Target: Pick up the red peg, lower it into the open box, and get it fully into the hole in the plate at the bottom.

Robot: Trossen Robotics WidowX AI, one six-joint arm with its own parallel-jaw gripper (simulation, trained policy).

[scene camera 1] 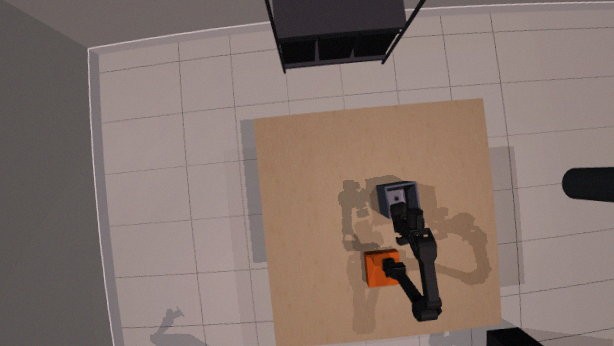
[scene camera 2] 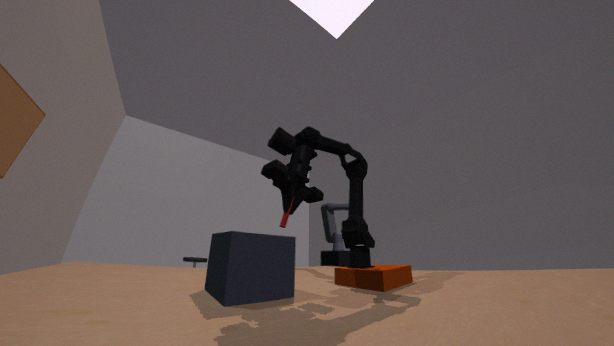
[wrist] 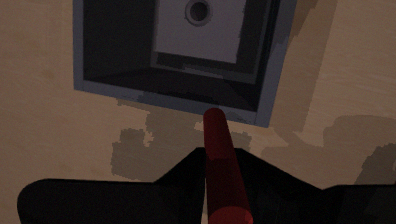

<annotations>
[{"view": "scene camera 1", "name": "dark box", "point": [410,188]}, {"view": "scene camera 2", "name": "gripper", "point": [287,213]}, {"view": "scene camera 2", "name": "dark box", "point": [243,268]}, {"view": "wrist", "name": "gripper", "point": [218,156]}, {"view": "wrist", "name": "dark box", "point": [113,55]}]
</annotations>
